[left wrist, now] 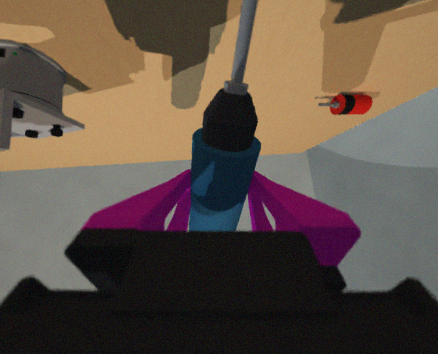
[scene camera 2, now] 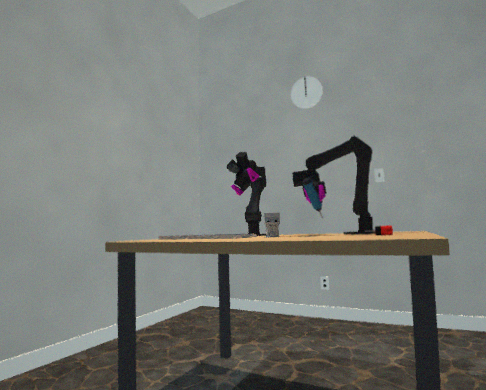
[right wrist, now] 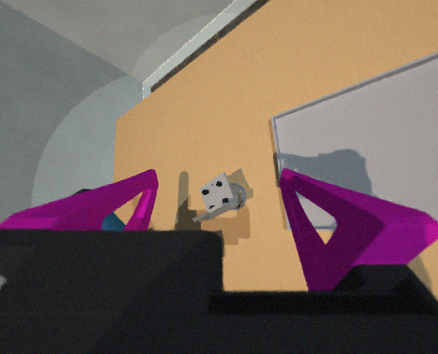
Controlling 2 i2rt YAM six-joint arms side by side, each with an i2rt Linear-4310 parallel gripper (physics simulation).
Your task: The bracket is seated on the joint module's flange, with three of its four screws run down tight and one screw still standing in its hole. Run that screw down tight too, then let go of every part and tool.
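Frame: origin at the left arm's base, x back, y left, z down, level; centimetres.
Seen in the pictures: left gripper, fingertip midpoint: [left wrist: 219, 176] [scene camera 2: 315, 202]; right gripper, fingertip midpoint: [scene camera 2: 245, 188] [right wrist: 219, 176]; left arm's base, link origin: [scene camera 2: 366, 233].
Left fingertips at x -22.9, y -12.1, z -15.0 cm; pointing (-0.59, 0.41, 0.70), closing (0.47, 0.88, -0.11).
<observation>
Pixels of each thing's middle, then the offset from my left fingertips to it. "pt": a spot on its surface instead.
- grey bracket, body centre: [left wrist: 23, 136] [right wrist: 211, 195] [scene camera 2: 271, 218] dy -15.3, dx -12.3, dz +6.8 cm
- joint module, body centre: [left wrist: 26, 91] [right wrist: 226, 196] [scene camera 2: 272, 229] dy -15.3, dx -12.3, dz +11.8 cm
- screwdriver, body centre: [left wrist: 219, 191] [right wrist: 120, 237] [scene camera 2: 314, 199] dy -0.1, dx +0.0, dz -1.1 cm
- black tool, body centre: [left wrist: 341, 104] [scene camera 2: 378, 230] dy +28.8, dx -3.2, dz +13.3 cm
- flat grey tray, surface spot: [right wrist: 350, 93] pt dy -33.3, dx -33.4, dz +14.6 cm
The grey bracket [scene camera 2: 272, 217] [left wrist: 70, 123] [right wrist: 214, 194] is seated on the joint module [scene camera 2: 272, 230] [left wrist: 35, 75] [right wrist: 241, 196], which stands on the table. Dark screw heads show on the bracket's plate in both wrist views; which one stands higher cannot be told. My left gripper [scene camera 2: 314, 192] [left wrist: 219, 176] is shut on the blue handle of a screwdriver [scene camera 2: 313, 194] [left wrist: 227, 155] and holds it above the table, shaft pointing down, apart from the bracket. My right gripper [scene camera 2: 245, 182] [right wrist: 219, 176] is open and empty, high above the table, with the bracket showing between its fingers in the right wrist view.
A red and black tool [scene camera 2: 384, 230] [left wrist: 359, 103] with thin metal prongs lies on the table [scene camera 2: 280, 246] near the left arm's base. A flat grey tray [right wrist: 350, 93] lies to the right of the bracket in the right wrist view. Arm shadows fall on the table.
</observation>
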